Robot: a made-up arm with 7 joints.
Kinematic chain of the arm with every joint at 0, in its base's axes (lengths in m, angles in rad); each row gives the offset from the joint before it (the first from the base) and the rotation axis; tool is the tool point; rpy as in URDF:
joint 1: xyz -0.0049 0.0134 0.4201 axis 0 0.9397 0.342
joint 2: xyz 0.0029 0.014 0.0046 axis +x
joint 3: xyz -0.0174 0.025 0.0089 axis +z
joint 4: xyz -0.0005 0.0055 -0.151 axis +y
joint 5: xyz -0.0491 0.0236 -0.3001 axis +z
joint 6: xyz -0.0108 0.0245 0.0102 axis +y
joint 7: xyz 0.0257 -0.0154 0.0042 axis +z
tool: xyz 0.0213 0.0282 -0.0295 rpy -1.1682 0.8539 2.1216
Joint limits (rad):
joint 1: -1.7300..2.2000
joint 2: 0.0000..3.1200
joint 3: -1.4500..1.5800
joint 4: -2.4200..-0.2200
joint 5: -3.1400..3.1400
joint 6: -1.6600..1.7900
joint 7: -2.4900..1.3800
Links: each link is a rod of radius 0.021 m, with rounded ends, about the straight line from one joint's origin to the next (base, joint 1, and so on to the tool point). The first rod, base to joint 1, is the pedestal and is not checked.
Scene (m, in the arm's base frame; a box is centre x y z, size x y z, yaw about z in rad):
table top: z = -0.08
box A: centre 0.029 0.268 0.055 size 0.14 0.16 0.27 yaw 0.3
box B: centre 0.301 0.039 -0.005 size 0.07 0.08 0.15 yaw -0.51
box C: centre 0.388 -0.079 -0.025 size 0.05 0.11 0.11 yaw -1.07
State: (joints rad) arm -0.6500 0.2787 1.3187 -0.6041 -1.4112 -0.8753 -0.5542
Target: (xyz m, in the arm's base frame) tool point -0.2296 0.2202 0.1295
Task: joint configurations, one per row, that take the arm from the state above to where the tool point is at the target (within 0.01 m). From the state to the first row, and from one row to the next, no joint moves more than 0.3 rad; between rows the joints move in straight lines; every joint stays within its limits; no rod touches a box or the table.
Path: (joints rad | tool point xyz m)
1: -0.7070 0.2628 1.3830 -0.6202 -1.4221 -0.6575 -0.3231 | 0.2681 0.2502 0.2109
2: -0.7641 0.2468 1.4474 -0.6363 -1.4329 -0.4398 -0.0921 | 0.2831 0.2619 0.2158
3: -0.8211 0.2309 1.5117 -0.6524 -1.4438 -0.2220 0.1390 | 0.2937 0.2719 0.2160
4: -0.8782 0.2149 1.5760 -0.6684 -1.4547 -0.0043 0.3701 | 0.3003 0.2779 0.2121
5: -0.6298 0.4328 1.5773 -0.9238 -1.7029 -0.1209 0.1733 | 0.1766 0.3898 0.2807
6: -0.3815 0.6506 1.5787 -1.1792 -1.9512 -0.2376 -0.0235 | 0.0704 0.4286 0.3898
7: -0.1331 0.8685 1.5800 -1.4346 -2.1994 -0.3542 -0.2203 | 0.0123 0.4050 0.5130
8: 0.0442 0.7045 1.5800 -1.1913 -1.9840 -0.4242 -0.2841 | -0.0016 0.4270 0.3861
9: 0.2216 0.5405 1.5800 -0.9480 -1.7687 -0.4941 -0.3479 | -0.0584 0.4024 0.2657
10: 0.3989 0.3764 1.5800 -0.7047 -1.5533 -0.5640 -0.4117 | -0.1423 0.3312 0.1754
11: 0.5763 0.2124 1.5800 -0.4614 -1.3379 -0.6340 -0.4754 | -0.2296 0.2202 0.1295

